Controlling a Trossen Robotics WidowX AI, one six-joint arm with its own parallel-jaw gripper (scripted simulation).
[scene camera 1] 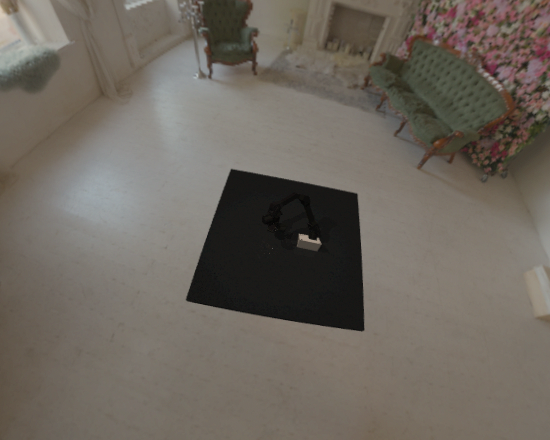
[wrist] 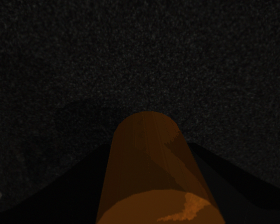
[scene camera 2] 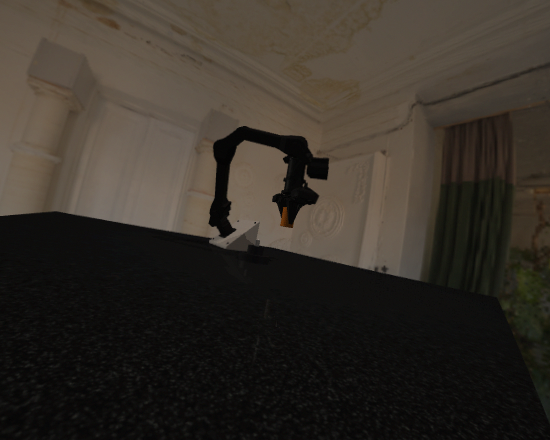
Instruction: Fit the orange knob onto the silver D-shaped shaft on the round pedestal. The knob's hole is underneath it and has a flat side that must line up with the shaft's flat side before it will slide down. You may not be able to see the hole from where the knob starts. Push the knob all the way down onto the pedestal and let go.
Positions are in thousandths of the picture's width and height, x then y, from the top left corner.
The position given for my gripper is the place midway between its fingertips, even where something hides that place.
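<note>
Orange knob, held by my gripper (scene camera 2: 523, 510) (wrist: 530, 676).
</note>
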